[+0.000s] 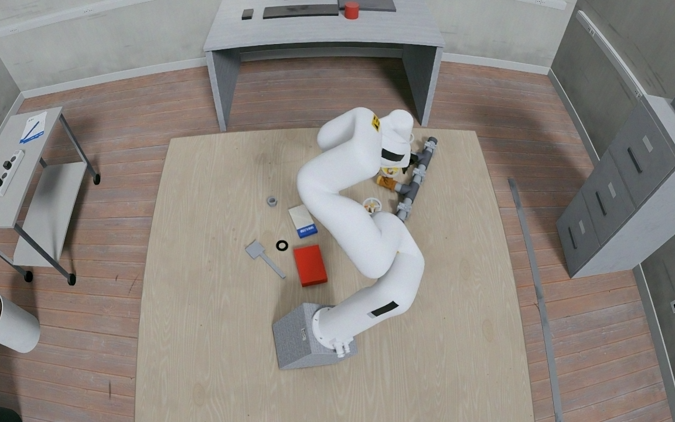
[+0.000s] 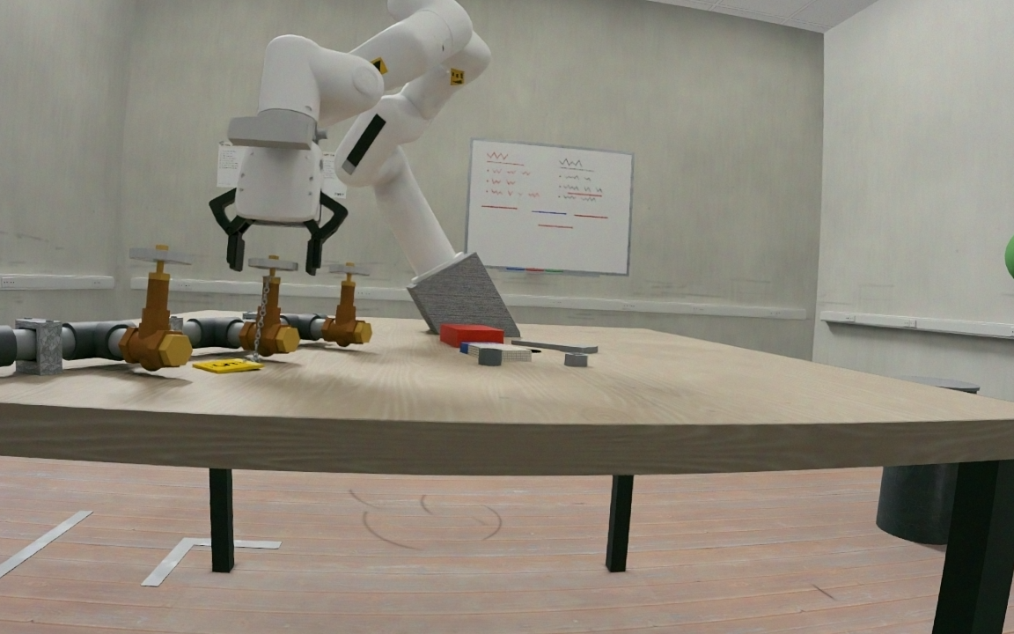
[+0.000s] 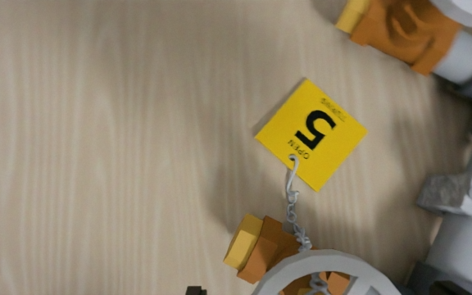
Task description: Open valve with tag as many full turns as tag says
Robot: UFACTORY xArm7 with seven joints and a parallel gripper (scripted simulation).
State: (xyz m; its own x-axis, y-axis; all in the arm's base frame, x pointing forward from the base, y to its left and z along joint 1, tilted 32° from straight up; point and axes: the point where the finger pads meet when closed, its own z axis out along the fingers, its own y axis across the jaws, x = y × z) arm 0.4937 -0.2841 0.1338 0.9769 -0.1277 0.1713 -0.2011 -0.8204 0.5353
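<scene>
Right now my hand is 80 mm short of the yellow tag, 30 mm to the left of it and 110 mm above it. Round my hand: blue-and-white box 70 mm behind, 310 mm to the left, 110 mm below; then red block 240 mm behind, 320 mm to the left, 100 mm below; then grey nut 30 mm ahead, 400 mm to the left, 110 mm below.
</scene>
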